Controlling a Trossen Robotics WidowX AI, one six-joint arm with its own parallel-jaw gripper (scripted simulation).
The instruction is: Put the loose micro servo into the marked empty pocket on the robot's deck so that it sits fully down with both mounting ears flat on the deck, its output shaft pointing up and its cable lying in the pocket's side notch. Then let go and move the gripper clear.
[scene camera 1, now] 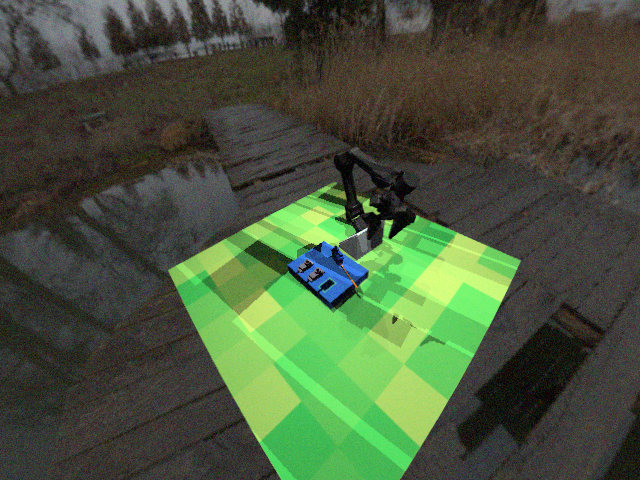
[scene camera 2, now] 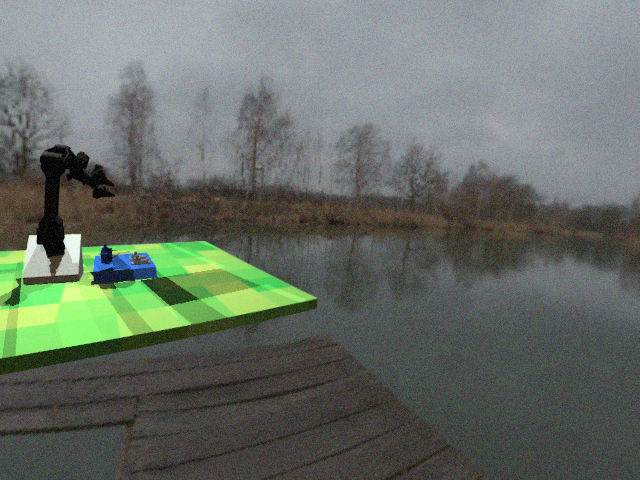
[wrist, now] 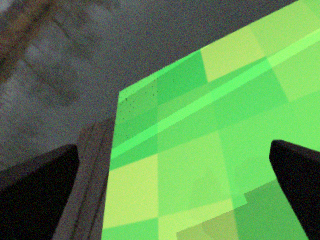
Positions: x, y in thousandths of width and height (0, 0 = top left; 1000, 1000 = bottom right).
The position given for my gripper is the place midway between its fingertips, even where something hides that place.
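My gripper's open and holding nothing; that's my gripper (scene camera 1: 591, 499), and it shows in the wrist view too, the gripper (wrist: 548, 635). There's also a blue robot deck (scene camera 1: 502, 532), and I can see the deck (scene camera 2: 187, 561) from another camera as well.
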